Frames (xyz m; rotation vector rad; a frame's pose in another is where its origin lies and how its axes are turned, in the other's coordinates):
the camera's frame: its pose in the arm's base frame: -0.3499 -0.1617 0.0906 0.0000 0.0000 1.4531
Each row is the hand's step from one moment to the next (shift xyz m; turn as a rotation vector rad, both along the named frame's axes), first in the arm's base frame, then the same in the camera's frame.
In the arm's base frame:
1: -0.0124 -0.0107 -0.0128 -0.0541 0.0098 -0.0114
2: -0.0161 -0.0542 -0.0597 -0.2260 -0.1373 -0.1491
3: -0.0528 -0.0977 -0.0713 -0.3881 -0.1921 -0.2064
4: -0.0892 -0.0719 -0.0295 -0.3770 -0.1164 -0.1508
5: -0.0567 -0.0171 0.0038 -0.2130 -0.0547 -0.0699
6: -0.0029 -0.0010 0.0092 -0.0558 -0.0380 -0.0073
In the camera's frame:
1: -0.0121 0.0111 -0.0128 0.0034 0.0549 -0.0114
2: -0.0557 0.0096 -0.0597 -0.1629 0.2083 -0.1491
3: -0.1032 0.0410 -0.0713 -0.2363 0.3629 -0.2064
4: -0.0819 0.0801 -0.0295 -0.1599 0.3607 -0.1508
5: -0.0236 0.0543 0.0038 -0.0793 0.2051 -0.0699
6: -0.0013 0.0028 0.0092 -0.0443 0.0510 -0.0073

